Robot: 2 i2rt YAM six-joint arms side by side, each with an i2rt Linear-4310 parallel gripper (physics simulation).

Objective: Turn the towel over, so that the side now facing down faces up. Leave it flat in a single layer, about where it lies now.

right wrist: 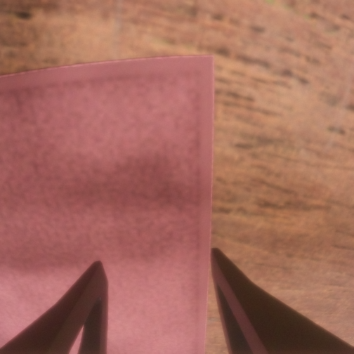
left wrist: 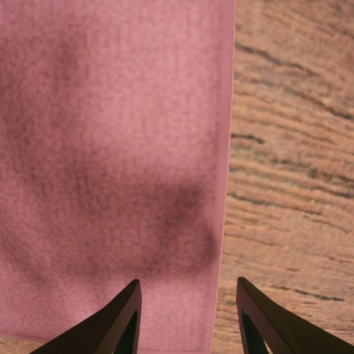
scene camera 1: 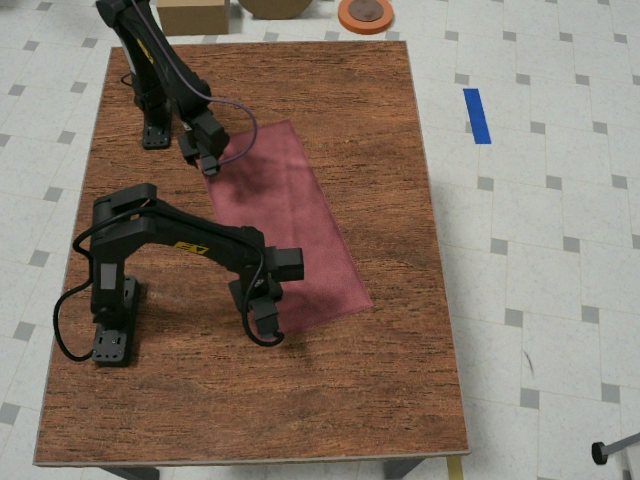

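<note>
A pink towel [scene camera 1: 310, 232] [left wrist: 125, 110] [right wrist: 100, 150] lies flat on the table, slanting from upper left to lower right in the scene view. A faint crease runs along it. My left gripper [scene camera 1: 200, 161] [left wrist: 188, 288] is partly open and empty, above the towel's left long edge near its upper left corner. My right gripper [scene camera 1: 254, 310] [right wrist: 157, 265] is partly open and empty, above the same long edge near the lower left corner. In both wrist views one finger is over cloth and the other over or beside the edge. In the scene view the arms hide the fingertips and both left corners.
The wooden table [scene camera 1: 361, 372] bears both arm bases [scene camera 1: 156, 138] [scene camera 1: 109, 348] at its left side. On the floor beyond are a cardboard box [scene camera 1: 193, 18], an orange disc [scene camera 1: 347, 21] and a blue strip [scene camera 1: 476, 116].
</note>
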